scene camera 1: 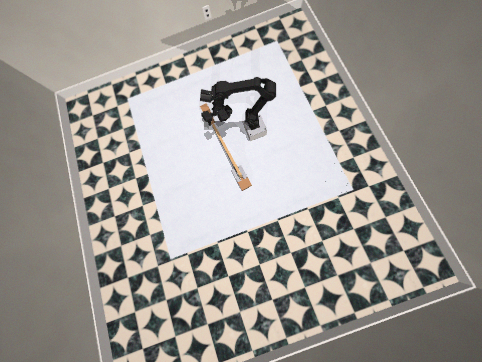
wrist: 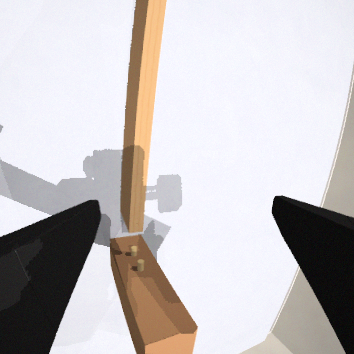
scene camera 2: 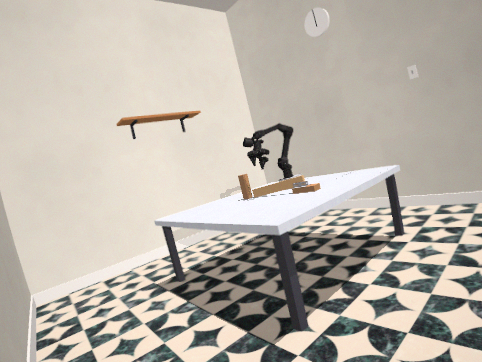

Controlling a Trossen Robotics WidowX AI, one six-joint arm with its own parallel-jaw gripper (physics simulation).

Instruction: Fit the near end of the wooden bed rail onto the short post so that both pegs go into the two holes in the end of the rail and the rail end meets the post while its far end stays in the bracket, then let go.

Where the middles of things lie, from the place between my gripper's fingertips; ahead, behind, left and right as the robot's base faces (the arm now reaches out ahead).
The wooden bed rail [wrist: 147,29] is 13 cm to the left of my hand and 15 cm below it.
